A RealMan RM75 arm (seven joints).
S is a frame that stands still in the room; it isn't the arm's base.
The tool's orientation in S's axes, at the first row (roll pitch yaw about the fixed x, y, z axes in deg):
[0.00, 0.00, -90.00]
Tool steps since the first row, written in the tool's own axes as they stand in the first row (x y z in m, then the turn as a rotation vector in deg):
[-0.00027, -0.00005, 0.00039, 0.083, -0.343, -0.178]
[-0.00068, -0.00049, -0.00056, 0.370, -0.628, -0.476]
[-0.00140, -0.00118, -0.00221, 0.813, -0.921, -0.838]
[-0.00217, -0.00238, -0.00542, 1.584, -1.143, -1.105]
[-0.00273, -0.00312, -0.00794, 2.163, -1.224, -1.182]
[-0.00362, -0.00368, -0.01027, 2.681, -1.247, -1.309]
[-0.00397, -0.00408, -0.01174, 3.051, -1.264, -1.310]
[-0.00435, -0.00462, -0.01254, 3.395, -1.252, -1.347]
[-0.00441, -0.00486, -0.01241, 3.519, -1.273, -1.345]
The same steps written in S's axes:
[-0.00005, 0.00027, 0.00039, -0.343, -0.083, -0.178]
[-0.00049, 0.00068, -0.00056, -0.628, -0.370, -0.476]
[-0.00118, 0.00140, -0.00221, -0.921, -0.813, -0.838]
[-0.00238, 0.00217, -0.00542, -1.143, -1.584, -1.105]
[-0.00312, 0.00273, -0.00794, -1.224, -2.163, -1.182]
[-0.00368, 0.00362, -0.01027, -1.247, -2.681, -1.309]
[-0.00408, 0.00397, -0.01174, -1.264, -3.051, -1.310]
[-0.00462, 0.00435, -0.01254, -1.252, -3.395, -1.347]
[-0.00486, 0.00441, -0.01241, -1.273, -3.519, -1.345]

